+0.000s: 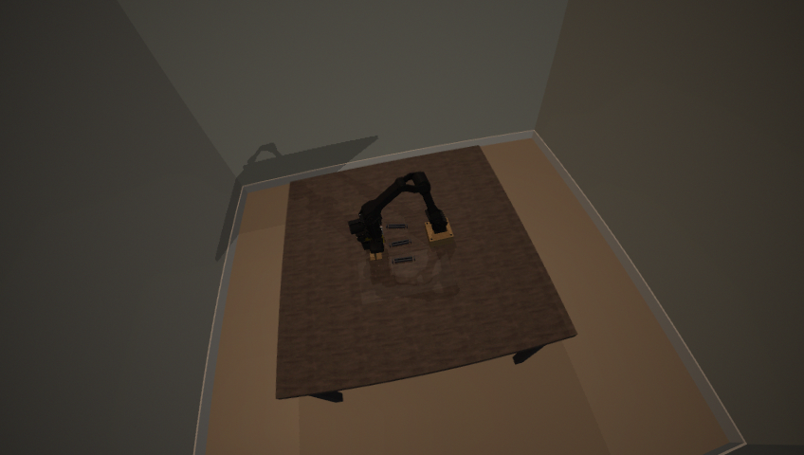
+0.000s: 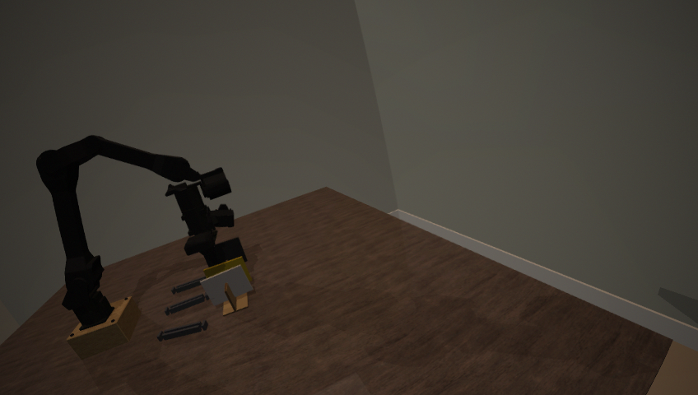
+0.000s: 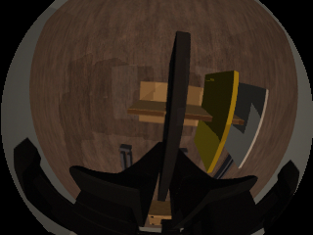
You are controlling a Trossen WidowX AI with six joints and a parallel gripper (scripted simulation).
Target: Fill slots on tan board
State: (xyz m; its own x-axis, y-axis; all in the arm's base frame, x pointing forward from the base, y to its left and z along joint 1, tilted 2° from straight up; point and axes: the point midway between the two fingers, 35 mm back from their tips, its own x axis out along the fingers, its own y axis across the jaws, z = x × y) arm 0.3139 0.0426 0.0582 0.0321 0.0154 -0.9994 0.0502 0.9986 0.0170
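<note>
The yellow board lies 50 mm to the right of my gripper tip, 30 mm below it and 20 mm ahead of it. From my gripper tip the other things lie so: tan board (50 mm to the right, 50 mm below, 20 mm ahead); then dark board (30 mm ahead).
</note>
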